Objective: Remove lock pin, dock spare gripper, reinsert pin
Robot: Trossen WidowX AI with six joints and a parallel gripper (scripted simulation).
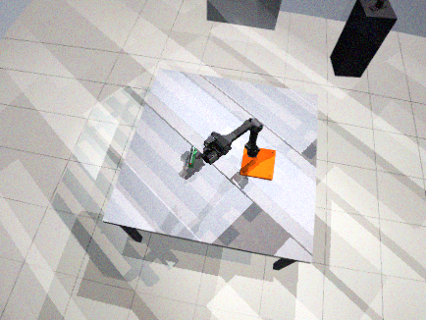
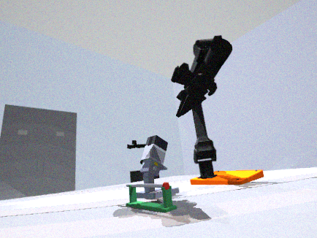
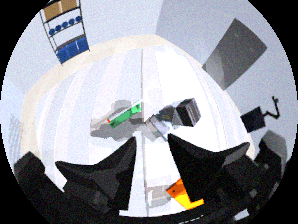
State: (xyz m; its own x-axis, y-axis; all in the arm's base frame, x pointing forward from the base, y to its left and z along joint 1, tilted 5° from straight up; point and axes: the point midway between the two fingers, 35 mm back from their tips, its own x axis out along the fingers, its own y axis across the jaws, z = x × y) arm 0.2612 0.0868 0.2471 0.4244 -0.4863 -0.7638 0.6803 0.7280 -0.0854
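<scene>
Now: gripper tip 12 cm short of the green rack, 4 cm to the left of it and 20 cm above it. From my gripper tip the other things lie so: spare gripper (2 cm behind, 12 cm to the right, 10 cm below); grey mount (1 cm behind, 12 cm to the right, 17 cm below).
</scene>
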